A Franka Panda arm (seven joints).
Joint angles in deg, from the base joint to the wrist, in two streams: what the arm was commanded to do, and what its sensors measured. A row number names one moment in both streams.
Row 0, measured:
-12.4, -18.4, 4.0, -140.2, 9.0, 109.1, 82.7
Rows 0 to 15, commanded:
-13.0, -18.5, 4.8, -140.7, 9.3, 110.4, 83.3
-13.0, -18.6, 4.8, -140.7, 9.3, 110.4, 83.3
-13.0, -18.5, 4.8, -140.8, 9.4, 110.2, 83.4
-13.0, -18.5, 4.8, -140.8, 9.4, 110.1, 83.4
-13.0, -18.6, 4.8, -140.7, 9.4, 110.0, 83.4
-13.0, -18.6, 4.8, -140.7, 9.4, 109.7, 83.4
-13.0, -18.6, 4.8, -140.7, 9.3, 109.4, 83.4
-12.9, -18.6, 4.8, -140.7, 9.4, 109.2, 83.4
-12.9, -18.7, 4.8, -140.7, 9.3, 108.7, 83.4
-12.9, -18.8, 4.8, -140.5, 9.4, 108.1, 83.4
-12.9, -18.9, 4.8, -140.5, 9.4, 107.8, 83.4
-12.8, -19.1, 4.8, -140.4, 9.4, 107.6, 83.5
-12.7, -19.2, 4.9, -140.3, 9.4, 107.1, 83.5
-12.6, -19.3, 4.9, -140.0, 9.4, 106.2, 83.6
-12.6, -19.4, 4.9, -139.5, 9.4, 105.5, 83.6
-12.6, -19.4, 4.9, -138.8, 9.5, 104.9, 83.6
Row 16, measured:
-12.3, -18.5, 4.2, -140.1, 9.0, 108.2, 82.7
